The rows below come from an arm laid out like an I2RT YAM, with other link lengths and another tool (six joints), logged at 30 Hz.
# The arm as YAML. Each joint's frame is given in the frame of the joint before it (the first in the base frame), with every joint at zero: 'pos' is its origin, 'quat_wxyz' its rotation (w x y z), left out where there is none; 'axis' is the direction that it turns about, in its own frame. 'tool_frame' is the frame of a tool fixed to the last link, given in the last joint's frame.
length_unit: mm
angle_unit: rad
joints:
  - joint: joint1
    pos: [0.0, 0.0, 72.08]
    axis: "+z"
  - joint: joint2
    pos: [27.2, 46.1, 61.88]
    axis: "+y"
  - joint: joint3
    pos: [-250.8, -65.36, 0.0]
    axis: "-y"
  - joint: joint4
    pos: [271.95, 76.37, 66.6]
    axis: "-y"
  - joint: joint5
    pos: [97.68, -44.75, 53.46]
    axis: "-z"
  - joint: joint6
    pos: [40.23, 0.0, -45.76]
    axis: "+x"
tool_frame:
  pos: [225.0, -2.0, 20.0]
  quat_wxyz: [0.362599, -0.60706, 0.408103, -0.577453]
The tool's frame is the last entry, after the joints.
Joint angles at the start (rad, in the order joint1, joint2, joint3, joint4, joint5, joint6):
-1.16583, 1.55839, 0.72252, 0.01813, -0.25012, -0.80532
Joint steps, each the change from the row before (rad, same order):
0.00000, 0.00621, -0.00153, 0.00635, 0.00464, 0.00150
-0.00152, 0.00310, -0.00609, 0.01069, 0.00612, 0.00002
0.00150, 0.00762, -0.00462, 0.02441, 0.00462, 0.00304
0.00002, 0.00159, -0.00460, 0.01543, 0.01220, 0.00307
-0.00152, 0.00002, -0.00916, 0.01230, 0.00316, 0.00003
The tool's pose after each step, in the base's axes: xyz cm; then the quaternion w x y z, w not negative. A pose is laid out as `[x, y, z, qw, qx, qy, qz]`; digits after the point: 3 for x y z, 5 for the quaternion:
[28.441, -43.648, -1.542, 0.06690, 0.69938, -0.61605, 0.35619]
[28.231, -43.751, -1.748, 0.07009, 0.69814, -0.61737, 0.35573]
[28.307, -44.043, -1.735, 0.07361, 0.69597, -0.61685, 0.36015]
[28.105, -44.372, -1.695, 0.08002, 0.69279, -0.61853, 0.36202]
[27.939, -44.389, -1.835, 0.08225, 0.69163, -0.61912, 0.36274]

